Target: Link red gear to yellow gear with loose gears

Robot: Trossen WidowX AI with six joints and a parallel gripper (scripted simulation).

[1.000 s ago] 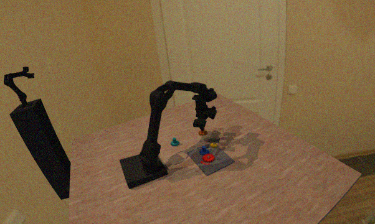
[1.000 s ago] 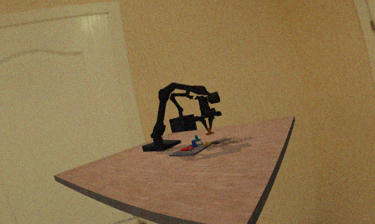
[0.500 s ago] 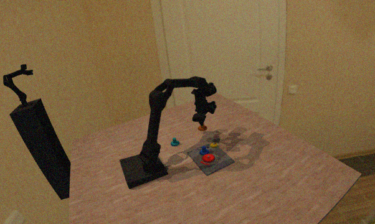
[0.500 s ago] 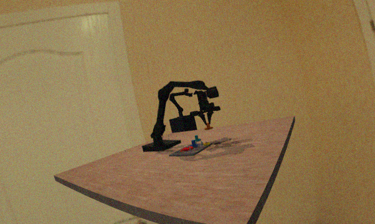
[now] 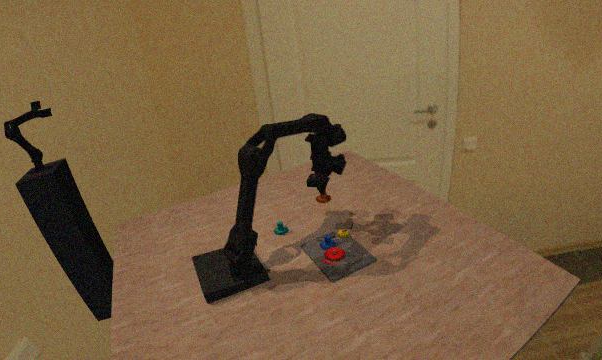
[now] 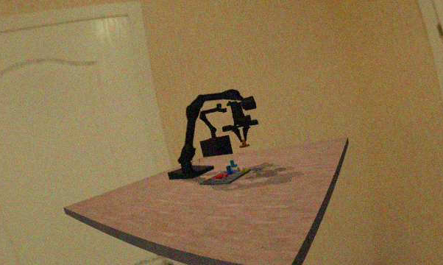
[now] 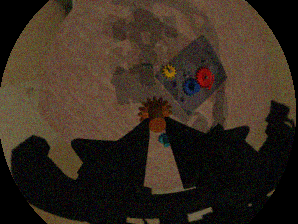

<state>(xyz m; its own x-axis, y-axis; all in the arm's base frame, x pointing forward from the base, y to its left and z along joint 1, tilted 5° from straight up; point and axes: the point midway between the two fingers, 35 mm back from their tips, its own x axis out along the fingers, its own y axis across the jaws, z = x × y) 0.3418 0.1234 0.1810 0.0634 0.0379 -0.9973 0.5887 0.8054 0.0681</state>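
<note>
Now: the yellow gear 13 cm below my gripper tip, 8 cm to the right of it and 3 cm ahead of it. Also, from my gripper tip: orange gear (1 cm below); then teal gear (16 cm behind, 13 cm below, 6 cm to the left); then blue gear (12 cm below, 11 cm to the right, 5 cm behind).
</note>
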